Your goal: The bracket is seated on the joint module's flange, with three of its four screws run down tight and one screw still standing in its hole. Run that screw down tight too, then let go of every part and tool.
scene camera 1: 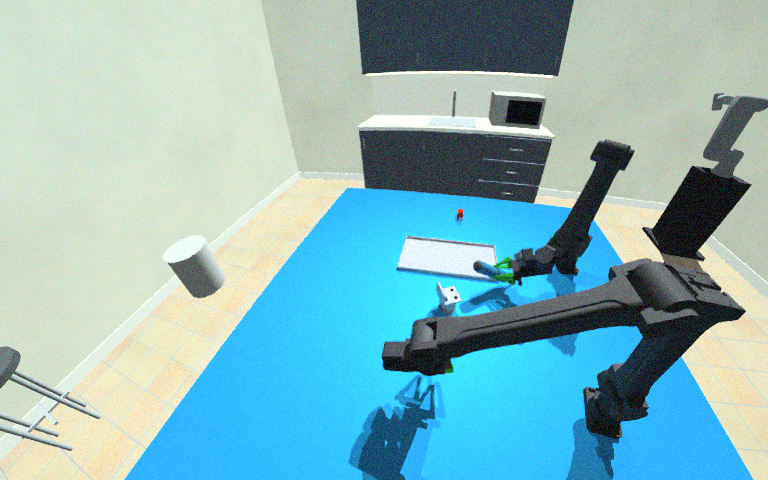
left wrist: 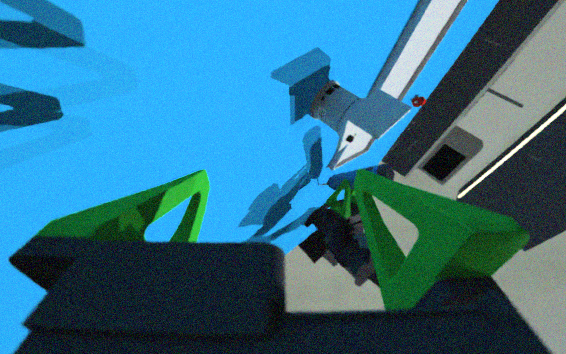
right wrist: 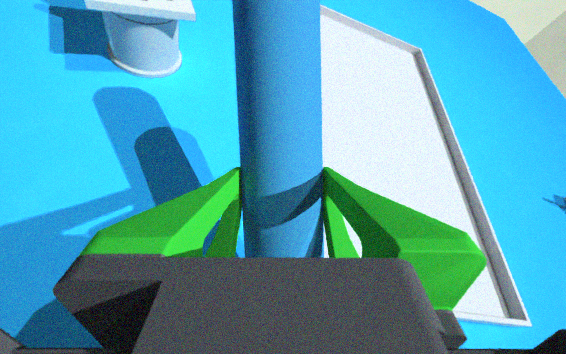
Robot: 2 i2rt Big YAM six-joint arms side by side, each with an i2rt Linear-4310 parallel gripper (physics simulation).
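Where they show: left gripper, fingertip midpoint: (left wrist: 281,177); right gripper, fingertip midpoint: (scene camera 1: 492,272) (left wrist: 353,178) (right wrist: 282,177); left arm's base at its link origin: (scene camera 1: 600,412); right arm's base at its link origin: (scene camera 1: 563,264) (left wrist: 316,212).
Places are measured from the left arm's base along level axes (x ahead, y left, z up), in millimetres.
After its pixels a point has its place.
The white bracket (scene camera 1: 449,293) @(y -234, x 500, z 65 mm) (left wrist: 381,114) @(y -202, x 526, z 91 mm) (right wrist: 170,7) @(y -258, x 485, z 66 mm) sits on the upright, pale joint module (scene camera 1: 446,309) @(y -197, x 497, z 21 mm) (left wrist: 334,102) @(y -199, x 510, z 29 mm) (right wrist: 145,46) @(y -240, x 475, z 30 mm), in the middle of the mat in scene camera 1. Dark spots show on its plate; how high each screw stands cannot be told. My right gripper (scene camera 1: 498,270) @(y -371, x 369, z 80 mm) (right wrist: 282,177) @(y -371, x 369, z 80 mm) is shut on the blue screwdriver (scene camera 1: 485,267) @(y -335, x 400, z 129 mm) (right wrist: 280,100) @(y -355, x 379, z 116 mm), held near the tray's near right corner, apart from the bracket. My left gripper (left wrist: 281,177) @(y -24, x 484, z 106 mm) is open and empty, in front of the module; its fingers are mostly hidden behind the arm in scene camera 1.
A white tray (scene camera 1: 438,257) @(y -472, x 596, z 4 mm) (right wrist: 385,125) @(y -495, x 553, z 4 mm) lies behind the module in scene camera 1. A small red object (scene camera 1: 459,214) @(y -815, x 566, z 30 mm) (left wrist: 418,101) @(y -809, x 565, z 21 mm) lies farther back on the blue mat (scene camera 1: 317,316) @(y -14, x 921, z 0 mm). The left arm's long link (scene camera 1: 526,325) @(y 94, x 346, z 414 mm) crosses in front of the module.
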